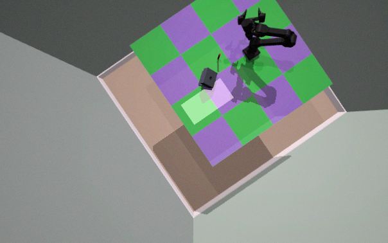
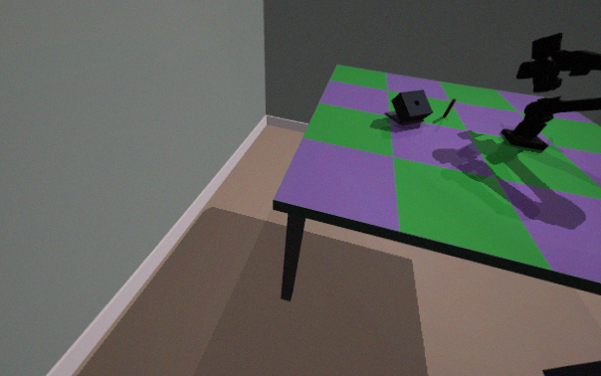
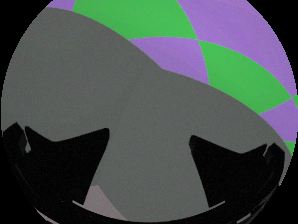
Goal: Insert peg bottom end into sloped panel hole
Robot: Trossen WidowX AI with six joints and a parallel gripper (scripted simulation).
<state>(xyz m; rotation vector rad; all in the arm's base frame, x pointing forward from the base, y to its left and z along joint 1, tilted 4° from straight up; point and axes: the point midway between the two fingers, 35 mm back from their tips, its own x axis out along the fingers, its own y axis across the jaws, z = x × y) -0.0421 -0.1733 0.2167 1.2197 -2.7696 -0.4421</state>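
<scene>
Now: gripper tip 33 cm short of the red peg, 17 cm above it and 10 cm to the right of it. From my gripper tip the other things lie so: dark sloped panel (51 cm ahead, 21 cm to the left, 17 cm below).
</scene>
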